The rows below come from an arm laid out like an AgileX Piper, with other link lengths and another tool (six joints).
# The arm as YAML. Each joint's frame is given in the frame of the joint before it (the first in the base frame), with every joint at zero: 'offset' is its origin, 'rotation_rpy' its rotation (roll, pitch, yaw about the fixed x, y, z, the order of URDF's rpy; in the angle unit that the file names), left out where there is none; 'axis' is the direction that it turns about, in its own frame. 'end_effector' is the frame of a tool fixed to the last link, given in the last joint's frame.
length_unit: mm
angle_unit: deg
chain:
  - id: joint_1
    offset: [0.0, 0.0, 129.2]
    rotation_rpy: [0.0, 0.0, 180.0]
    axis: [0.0, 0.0, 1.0]
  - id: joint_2
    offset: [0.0, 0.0, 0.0]
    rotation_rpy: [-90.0, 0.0, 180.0]
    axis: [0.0, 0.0, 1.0]
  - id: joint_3
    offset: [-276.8, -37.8, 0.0]
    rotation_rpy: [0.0, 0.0, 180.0]
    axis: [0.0, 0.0, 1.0]
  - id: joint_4
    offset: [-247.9, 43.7, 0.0]
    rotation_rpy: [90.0, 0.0, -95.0]
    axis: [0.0, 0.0, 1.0]
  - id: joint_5
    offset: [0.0, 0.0, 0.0]
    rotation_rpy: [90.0, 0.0, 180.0]
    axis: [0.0, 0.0, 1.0]
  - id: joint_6
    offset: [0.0, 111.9, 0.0]
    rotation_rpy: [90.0, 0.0, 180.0]
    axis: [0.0, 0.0, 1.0]
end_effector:
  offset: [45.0, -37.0, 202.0]
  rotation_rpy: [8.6, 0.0, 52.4]
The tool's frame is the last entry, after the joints.
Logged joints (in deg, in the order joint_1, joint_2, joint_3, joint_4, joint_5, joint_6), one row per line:
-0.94 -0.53 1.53 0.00 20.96 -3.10
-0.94 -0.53 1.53 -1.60 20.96 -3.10
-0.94 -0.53 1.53 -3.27 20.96 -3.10
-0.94 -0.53 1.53 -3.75 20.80 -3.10
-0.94 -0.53 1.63 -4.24 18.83 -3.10
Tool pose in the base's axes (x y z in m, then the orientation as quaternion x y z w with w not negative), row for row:
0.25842 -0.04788 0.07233 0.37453 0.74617 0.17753 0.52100
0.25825 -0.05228 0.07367 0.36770 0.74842 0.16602 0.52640
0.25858 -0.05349 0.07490 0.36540 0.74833 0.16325 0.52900
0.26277 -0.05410 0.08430 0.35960 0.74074 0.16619 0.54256
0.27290 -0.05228 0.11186 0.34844 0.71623 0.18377 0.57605
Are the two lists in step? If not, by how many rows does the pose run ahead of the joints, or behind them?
The pose runs 1 row ahead of the joints: the pose in row i belongs to the joints in row i + 1.
